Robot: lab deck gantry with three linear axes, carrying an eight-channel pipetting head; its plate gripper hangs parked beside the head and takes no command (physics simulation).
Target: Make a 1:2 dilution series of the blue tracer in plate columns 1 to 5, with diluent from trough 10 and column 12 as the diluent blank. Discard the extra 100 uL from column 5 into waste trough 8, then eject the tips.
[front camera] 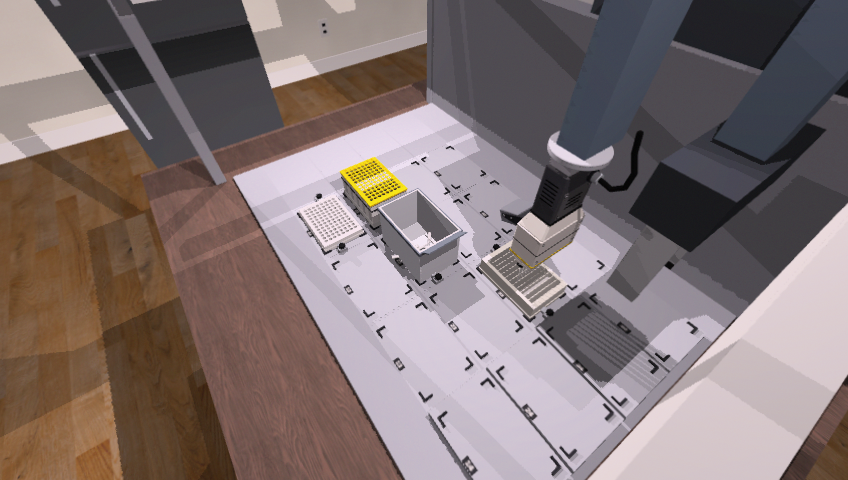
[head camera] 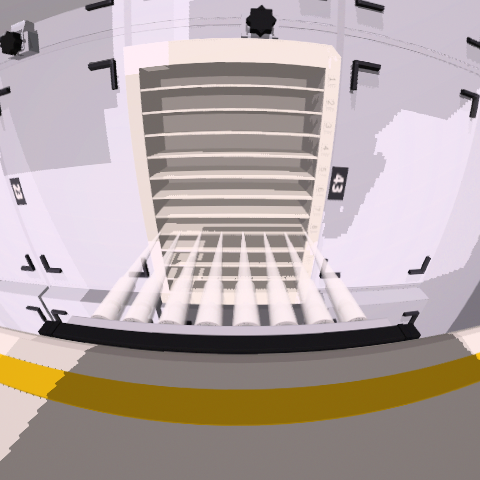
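Note:
The pipetting head (front camera: pixel 544 237) is over the trough reservoir (front camera: pixel 505 292) (head camera: pixel 230 52). Eight pale tips (head camera: pixel 245 300) are on the head, their points in a row at trough 8 (head camera: pixel 230 225); their exact height is unclear. No blue shows in the tips. Troughs 9 to 12 are partly hidden behind the tips. The well plate (front camera: pixel 327 245) sits at the far left of the deck; its well colours cannot be made out. The parked plate gripper's dark housing (front camera: pixel 684 190) hangs right of the head in the front view; its fingers cannot be made out clearly.
A yellow tip rack (front camera: pixel 383 193) stands beside the plate. A tall grey open bin (front camera: pixel 440 261) stands between the rack and the reservoir, with small white pieces inside. Black locating corners and small black knobs (front camera: pixel 437 277) (head camera: pixel 261 21) stand on the deck. A grey wall runs behind.

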